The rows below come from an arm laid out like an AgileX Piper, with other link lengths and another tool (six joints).
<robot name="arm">
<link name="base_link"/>
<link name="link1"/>
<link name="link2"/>
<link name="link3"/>
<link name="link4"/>
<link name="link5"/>
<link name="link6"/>
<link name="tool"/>
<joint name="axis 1" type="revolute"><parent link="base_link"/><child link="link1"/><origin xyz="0.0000 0.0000 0.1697" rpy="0.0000 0.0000 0.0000"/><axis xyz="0 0 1"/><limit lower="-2.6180" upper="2.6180"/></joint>
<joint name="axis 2" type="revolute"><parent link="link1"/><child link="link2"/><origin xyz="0.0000 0.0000 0.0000" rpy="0.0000 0.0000 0.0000"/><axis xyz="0 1 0"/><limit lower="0.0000" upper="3.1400"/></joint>
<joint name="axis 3" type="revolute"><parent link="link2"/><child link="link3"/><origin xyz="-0.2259 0.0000 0.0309" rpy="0.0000 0.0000 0.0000"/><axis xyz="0 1 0"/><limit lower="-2.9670" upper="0.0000"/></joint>
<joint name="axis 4" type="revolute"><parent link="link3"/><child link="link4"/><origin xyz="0.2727 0.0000 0.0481" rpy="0.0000 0.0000 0.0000"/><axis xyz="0.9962 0 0.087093"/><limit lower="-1.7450" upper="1.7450"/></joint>
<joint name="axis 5" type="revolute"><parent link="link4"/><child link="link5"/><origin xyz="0.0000 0.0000 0.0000" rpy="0.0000 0.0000 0.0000"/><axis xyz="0 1 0"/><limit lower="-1.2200" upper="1.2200"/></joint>
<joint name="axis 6" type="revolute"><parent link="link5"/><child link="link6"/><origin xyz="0.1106 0.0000 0.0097" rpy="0.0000 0.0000 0.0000"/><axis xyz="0.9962 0 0.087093"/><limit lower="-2.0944" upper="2.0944"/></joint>
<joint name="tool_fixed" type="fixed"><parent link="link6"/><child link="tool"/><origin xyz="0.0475 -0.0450 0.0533" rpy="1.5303 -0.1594 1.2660"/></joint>
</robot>
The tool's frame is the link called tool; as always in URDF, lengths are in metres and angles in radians.
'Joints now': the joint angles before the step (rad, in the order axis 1, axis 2, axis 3, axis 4, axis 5, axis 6). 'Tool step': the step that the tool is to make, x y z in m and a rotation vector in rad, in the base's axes. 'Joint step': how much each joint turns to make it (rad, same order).
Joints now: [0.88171 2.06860 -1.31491 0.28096 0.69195 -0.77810]
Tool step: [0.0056 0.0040 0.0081 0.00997 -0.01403 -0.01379]
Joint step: [0.00073 -0.00015 -0.02743 -0.01477 0.00671 0.02607]
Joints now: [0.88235 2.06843 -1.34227 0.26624 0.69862 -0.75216]
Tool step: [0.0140 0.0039 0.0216 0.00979 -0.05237 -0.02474]
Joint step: [-0.00244 -0.01586 -0.04866 -0.06495 0.01424 0.06514]
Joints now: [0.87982 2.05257 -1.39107 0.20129 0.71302 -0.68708]
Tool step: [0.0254 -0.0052 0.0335 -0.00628 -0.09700 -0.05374]
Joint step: [-0.01627 -0.03269 -0.05824 -0.13421 0.02338 0.11415]
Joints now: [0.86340 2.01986 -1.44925 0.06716 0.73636 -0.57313]
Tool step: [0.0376 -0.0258 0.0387 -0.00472 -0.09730 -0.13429]
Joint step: [-0.05096 -0.04409 -0.05057 -0.14770 0.03380 0.15679]
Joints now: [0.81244 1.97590 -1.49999 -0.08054 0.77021 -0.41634]
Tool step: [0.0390 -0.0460 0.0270 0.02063 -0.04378 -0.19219]
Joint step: [-0.09036 -0.03721 -0.02471 -0.07741 0.02802 0.13908]
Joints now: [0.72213 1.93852 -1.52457 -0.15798 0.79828 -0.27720]
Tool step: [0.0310 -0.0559 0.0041 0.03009 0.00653 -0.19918]
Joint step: [-0.11000 -0.01616 0.00902 -0.01887 0.00639 0.10551]
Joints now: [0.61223 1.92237 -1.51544 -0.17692 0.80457 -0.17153]
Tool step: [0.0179 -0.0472 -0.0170 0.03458 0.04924 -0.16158]
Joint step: [-0.09724 0.01592 0.02033 0.03120 -0.00613 0.06109]
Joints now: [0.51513 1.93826 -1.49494 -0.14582 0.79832 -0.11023]
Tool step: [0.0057 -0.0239 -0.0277 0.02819 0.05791 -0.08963]
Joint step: [-0.05299 0.04033 0.02097 0.04504 -0.02144 0.02410]
